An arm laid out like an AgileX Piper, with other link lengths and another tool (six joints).
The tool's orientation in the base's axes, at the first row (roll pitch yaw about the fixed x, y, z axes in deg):
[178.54 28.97 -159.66]
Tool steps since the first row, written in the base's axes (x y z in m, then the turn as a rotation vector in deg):
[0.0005 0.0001 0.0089 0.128 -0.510 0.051]
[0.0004 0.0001 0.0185 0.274 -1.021 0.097]
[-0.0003 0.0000 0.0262 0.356 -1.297 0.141]
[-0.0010 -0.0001 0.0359 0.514 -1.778 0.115]
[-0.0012 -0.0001 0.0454 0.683 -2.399 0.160]
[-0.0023 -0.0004 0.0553 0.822 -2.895 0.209]
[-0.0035 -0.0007 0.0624 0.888 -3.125 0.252]
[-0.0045 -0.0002 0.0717 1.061 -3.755 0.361]
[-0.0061 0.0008 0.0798 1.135 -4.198 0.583]
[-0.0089 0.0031 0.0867 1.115 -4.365 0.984]
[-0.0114 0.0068 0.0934 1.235 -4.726 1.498]
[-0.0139 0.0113 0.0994 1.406 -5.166 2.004]
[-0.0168 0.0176 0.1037 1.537 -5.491 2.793]
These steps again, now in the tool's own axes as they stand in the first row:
[-0.0048 0.0001 -0.0075 0.025 -0.521 -0.086]
[-0.0093 0.0004 -0.0160 0.039 -1.049 -0.159]
[-0.0124 0.0007 -0.0230 0.034 -1.335 -0.214]
[-0.0165 0.0011 -0.0319 0.063 -1.841 -0.213]
[-0.0210 0.0013 -0.0403 0.092 -2.480 -0.297]
[-0.0248 0.0017 -0.0495 0.105 -2.992 -0.373]
[-0.0271 0.0020 -0.0563 0.100 -3.229 -0.426]
[-0.0310 0.0030 -0.0647 0.097 -3.877 -0.565]
[-0.0339 0.0047 -0.0724 0.063 -4.311 -0.811]
[-0.0356 0.0080 -0.0792 -0.064 -4.451 -1.203]
[-0.0380 0.0125 -0.0855 -0.301 -4.820 -1.669]
[-0.0402 0.0177 -0.0909 -0.553 -5.280 -2.120]
[-0.0418 0.0248 -0.0948 -0.944 -5.613 -2.814]

